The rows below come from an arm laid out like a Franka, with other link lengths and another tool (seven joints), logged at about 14 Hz.
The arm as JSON. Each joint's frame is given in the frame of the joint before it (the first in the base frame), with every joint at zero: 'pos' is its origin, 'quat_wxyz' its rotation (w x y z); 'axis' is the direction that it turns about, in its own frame. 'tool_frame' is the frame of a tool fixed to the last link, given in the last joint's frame.
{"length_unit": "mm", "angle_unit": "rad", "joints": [
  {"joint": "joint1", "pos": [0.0, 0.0, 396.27], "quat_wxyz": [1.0, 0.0, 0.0, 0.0], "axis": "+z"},
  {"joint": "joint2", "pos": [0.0, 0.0, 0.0], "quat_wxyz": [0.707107, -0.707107, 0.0, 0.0], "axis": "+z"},
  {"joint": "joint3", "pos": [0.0, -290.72, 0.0], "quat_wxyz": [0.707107, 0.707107, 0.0, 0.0], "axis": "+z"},
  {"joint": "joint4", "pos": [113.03, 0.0, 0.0], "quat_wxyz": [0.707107, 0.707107, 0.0, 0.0], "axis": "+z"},
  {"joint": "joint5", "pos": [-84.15, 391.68, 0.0], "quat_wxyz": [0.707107, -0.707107, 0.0, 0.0], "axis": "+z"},
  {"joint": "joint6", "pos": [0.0, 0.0, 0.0], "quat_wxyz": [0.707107, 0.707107, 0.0, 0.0], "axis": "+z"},
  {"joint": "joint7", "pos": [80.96, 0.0, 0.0], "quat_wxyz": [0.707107, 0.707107, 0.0, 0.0], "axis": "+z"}
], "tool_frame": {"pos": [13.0, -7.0, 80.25], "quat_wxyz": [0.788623, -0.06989, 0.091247, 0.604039]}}
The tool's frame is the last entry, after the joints.
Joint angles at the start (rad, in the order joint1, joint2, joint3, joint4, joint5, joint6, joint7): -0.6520, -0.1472, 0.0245, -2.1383, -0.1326, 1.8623, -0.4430
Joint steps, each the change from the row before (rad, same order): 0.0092, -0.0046, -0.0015, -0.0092, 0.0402, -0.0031, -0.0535; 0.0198, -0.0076, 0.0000, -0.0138, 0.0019, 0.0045, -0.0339; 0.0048, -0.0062, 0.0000, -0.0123, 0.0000, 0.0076, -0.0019; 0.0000, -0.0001, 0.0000, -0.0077, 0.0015, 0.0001, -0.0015; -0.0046, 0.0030, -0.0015, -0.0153, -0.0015, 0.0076, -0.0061; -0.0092, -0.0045, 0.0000, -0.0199, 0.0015, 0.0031, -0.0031; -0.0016, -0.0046, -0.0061, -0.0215, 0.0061, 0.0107, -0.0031; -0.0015, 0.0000, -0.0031, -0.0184, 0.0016, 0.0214, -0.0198; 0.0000, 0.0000, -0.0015, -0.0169, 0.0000, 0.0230, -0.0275; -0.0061, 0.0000, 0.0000, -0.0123, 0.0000, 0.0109, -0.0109; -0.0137, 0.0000, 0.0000, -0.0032, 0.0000, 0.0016, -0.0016
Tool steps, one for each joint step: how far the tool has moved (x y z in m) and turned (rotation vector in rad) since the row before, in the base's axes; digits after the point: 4 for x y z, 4 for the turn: 0.0013, 0.0072, -0.0018, 0.0433, -0.0145, 0.0436; 0.0033, 0.0111, -0.0020, 0.0079, 0.0003, 0.0528; -0.0005, 0.0035, -0.0019, -0.0004, -0.0013, 0.0073; -0.0011, 0.0009, -0.0035, 0.0056, 0.0054, 0.0008; -0.0034, -0.0016, -0.0081, 0.0065, 0.0092, 0.0012; -0.0060, -0.0016, -0.0066, 0.0087, 0.0093, -0.0066; -0.0052, -0.0008, -0.0066, 0.0097, 0.0011, -0.0066; -0.0029, -0.0004, -0.0068, 0.0042, -0.0047, 0.0157; -0.0017, 0.0008, -0.0059, 0.0024, -0.0065, 0.0272; -0.0032, -0.0014, -0.0048, 0.0031, 0.0005, 0.0054; -0.0045, -0.0054, -0.0013, 0.0013, 0.0012, -0.0120
